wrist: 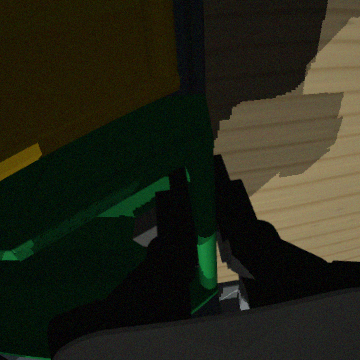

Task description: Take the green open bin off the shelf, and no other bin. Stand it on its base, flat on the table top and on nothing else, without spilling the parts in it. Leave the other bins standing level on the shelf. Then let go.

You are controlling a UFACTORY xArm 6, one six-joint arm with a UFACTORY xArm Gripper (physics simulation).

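Frame: origin at the arm's base, x ahead, y left, z up, level; centimetres.
Where they show: gripper, between the fingertips: [195, 181].
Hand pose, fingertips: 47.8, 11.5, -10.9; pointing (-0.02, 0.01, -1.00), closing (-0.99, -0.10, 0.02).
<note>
Things, the pixels of their centre, and the offset from my fingertips, as dx, dy, dz. "pt": a spot on its surface instead.
- green open bin, a spot on its surface: [207, 260] pt -0.2, +2.5, +2.9
- grey part, middle of its body: [164, 234] +1.7, +3.7, +0.1
- dark yellow bin, a spot on its surface: [90, 60] pt +4.3, -5.4, -2.3
- dark blue upright bar, a spot on its surface: [191, 45] pt +0.1, -6.0, -1.2
- small light grey piece, a spot on its surface: [230, 292] pt -2.1, +7.5, +2.3
The green open bin [207, 260] fills the lower left of the wrist view, mostly in dark shadow, with its rounded side rim running up between my fingers. My gripper [195, 181] is shut on this side wall, one black finger on the inside of the bin and the other on the outside. A grey part [146, 236] shows inside the bin beside the inner finger. The rest of the bin's contents and its base are hidden by shadow and by the gripper, so I cannot tell what the base rests on.
A dark yellow bin [90, 60] fills the upper left, close to the green bin's far side. A dark blue upright bar [191, 45] stands along the yellow bin's right edge. Pale wood with shadows [300, 200] shows at the right. A small light grey piece [230, 292] shows near the gripper body.
</note>
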